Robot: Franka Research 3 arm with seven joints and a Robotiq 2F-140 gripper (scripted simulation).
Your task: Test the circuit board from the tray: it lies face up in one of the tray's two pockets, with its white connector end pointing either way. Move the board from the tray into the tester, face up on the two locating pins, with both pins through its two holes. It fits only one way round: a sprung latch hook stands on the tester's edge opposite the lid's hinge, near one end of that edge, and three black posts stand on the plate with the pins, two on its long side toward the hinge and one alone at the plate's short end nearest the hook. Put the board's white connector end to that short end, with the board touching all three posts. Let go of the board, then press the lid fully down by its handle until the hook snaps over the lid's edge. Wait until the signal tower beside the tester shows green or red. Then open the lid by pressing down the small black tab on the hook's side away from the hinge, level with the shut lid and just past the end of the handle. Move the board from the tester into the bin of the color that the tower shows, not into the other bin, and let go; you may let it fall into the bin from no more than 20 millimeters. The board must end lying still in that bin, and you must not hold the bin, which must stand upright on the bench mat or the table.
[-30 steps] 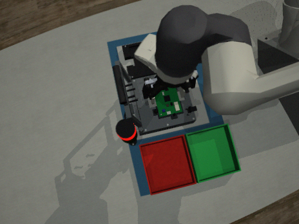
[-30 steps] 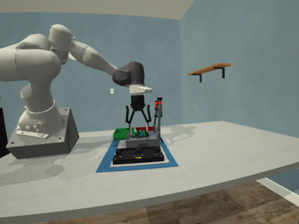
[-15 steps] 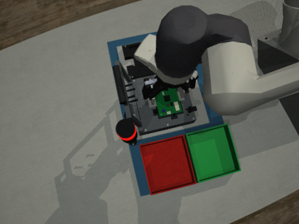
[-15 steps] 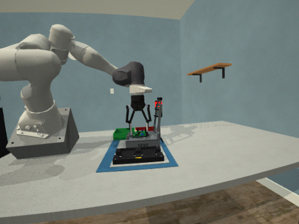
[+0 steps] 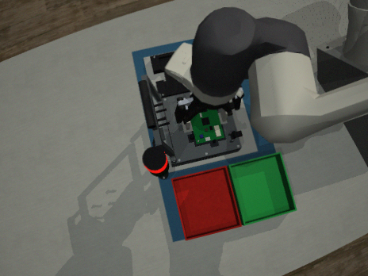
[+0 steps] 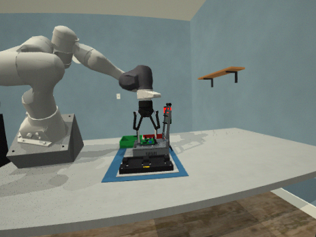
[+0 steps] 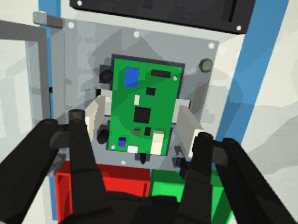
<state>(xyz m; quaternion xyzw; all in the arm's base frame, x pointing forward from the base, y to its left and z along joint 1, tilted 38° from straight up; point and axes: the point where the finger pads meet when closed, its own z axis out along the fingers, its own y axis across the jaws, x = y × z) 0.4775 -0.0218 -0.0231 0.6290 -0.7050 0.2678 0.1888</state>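
The green circuit board lies 2 cm below my hand. Round my hand: latch hook 7 cm to the left, 5 cm behind, 1 cm below; clear lid 11 cm ahead, 9 cm above, 2 cm to the right; tester plate 2 cm below, 1 cm ahead.
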